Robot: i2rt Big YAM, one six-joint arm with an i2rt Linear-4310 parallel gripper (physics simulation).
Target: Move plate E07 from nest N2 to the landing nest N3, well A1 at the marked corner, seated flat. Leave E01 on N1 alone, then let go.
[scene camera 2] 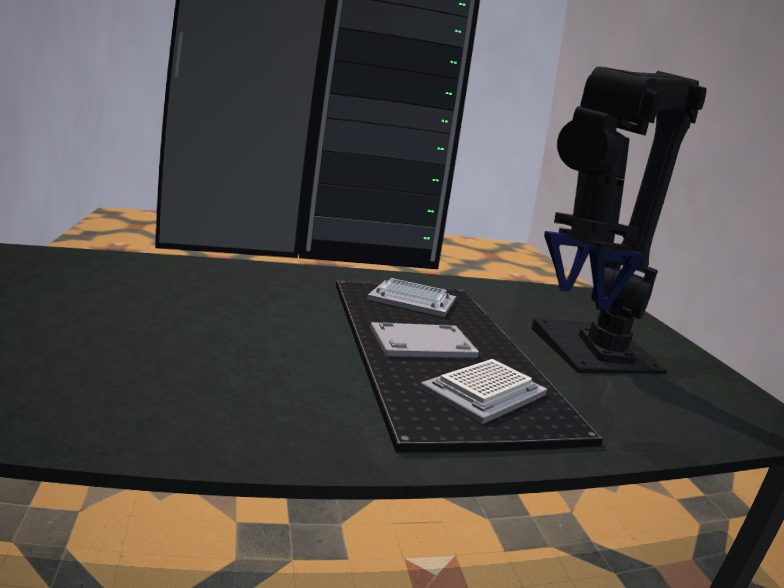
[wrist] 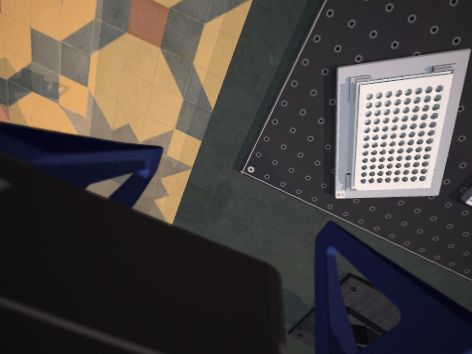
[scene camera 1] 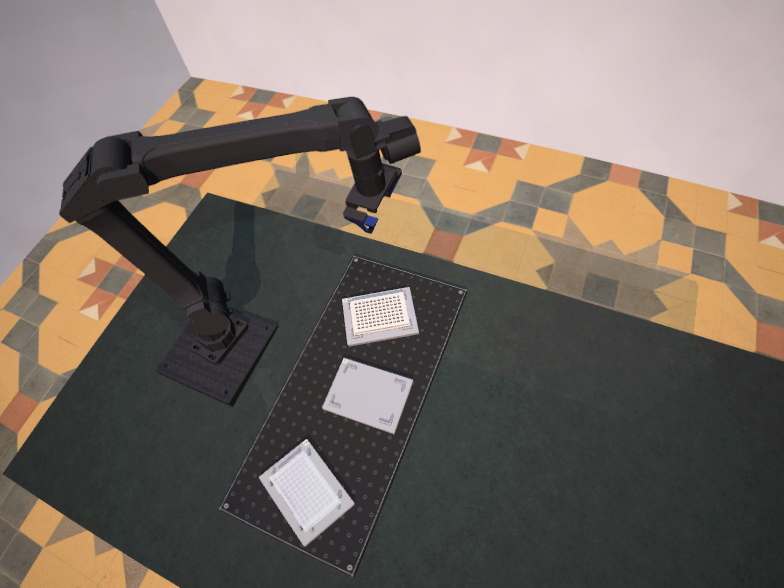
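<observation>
A white opaque plate with round wells [scene camera 1: 379, 313] [scene camera 2: 487, 381] [wrist: 400, 135] sits on a pale nest [scene camera 1: 379, 336] [scene camera 2: 484, 412] [wrist: 345, 135], whose A1 mark shows in the wrist view. A clear plate [scene camera 1: 305, 490] [scene camera 2: 412, 292] sits on the nest at the other end of the board. The middle nest [scene camera 1: 367, 395] [scene camera 2: 427, 339] bears no plate and has corner brackets. Plate and nest numbers are not legible. My gripper [scene camera 1: 369, 226] [scene camera 2: 584, 298] [wrist: 244, 195] is open and empty, high above and off to the side of the white plate.
The nests stand on a black perforated board [scene camera 1: 284, 405] [scene camera 2: 506, 436] [wrist: 300, 117] on the dark table [scene camera 1: 569, 443] [scene camera 2: 189, 379]. The arm's base plate [scene camera 1: 208, 382] [scene camera 2: 563, 344] stands beside the board. A rack cabinet [scene camera 2: 240, 139] stands beyond the table.
</observation>
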